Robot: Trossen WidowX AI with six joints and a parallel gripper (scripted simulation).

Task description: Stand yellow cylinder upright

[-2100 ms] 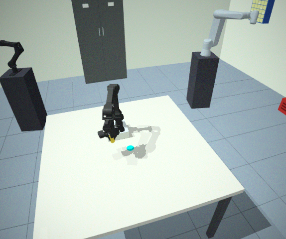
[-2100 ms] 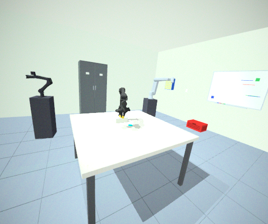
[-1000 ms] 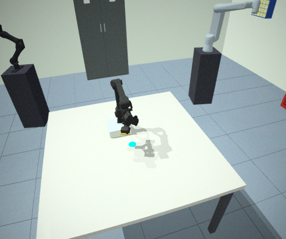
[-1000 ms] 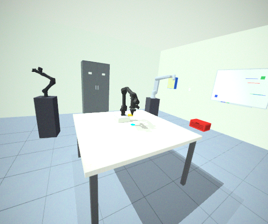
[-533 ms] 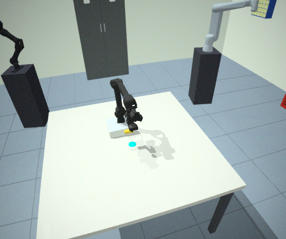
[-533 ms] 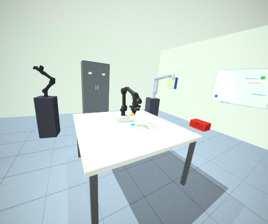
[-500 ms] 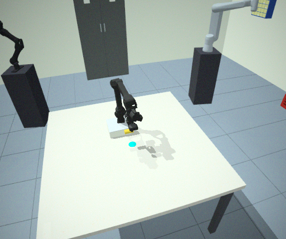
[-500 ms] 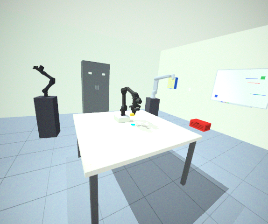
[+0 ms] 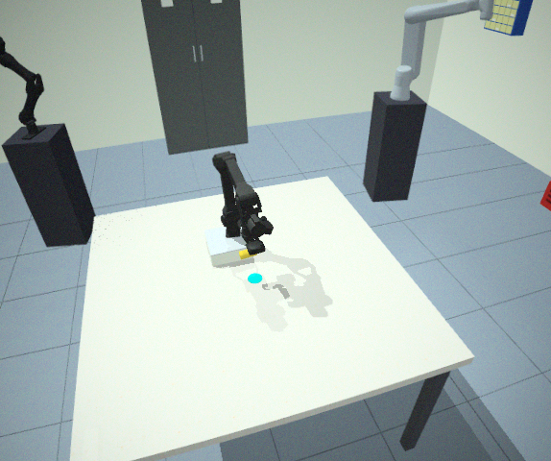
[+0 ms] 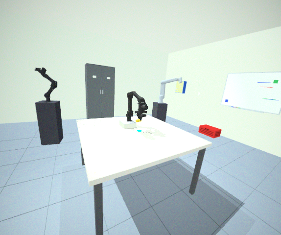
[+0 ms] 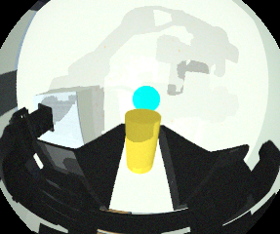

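Now: gripper tip 14 cm above the cyan circle. Also, from my gripper tip: yellow cylinder: 2 cm to the right.
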